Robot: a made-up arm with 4 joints.
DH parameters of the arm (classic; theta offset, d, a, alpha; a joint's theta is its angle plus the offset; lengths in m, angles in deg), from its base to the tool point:
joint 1: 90 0.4 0.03 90
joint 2: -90 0.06 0.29 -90
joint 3: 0 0.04 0 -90
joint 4: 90 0.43 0.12 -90
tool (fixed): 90 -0.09 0 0
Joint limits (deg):
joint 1: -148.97..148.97
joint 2: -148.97..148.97
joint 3: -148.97..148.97
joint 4: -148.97..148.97
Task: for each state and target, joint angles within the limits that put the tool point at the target. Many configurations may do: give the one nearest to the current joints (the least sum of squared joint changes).
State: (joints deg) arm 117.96 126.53 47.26 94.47
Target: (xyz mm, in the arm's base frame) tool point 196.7 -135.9 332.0
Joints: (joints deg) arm 148.97 112.53 32.96 86.54
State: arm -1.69 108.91 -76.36 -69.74
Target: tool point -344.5 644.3 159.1
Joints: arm 26.66 66.14 -61.01 -61.97
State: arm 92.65 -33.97 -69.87 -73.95
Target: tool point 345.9 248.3 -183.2
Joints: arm 129.33 -44.74 -60.59 -71.52
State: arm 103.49 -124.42 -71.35 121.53
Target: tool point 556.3 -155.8 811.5
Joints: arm 79.69 -127.03 -94.76 125.35
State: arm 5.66 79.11 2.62 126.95
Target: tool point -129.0 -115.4 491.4
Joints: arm 22.46 76.87 41.68 138.08
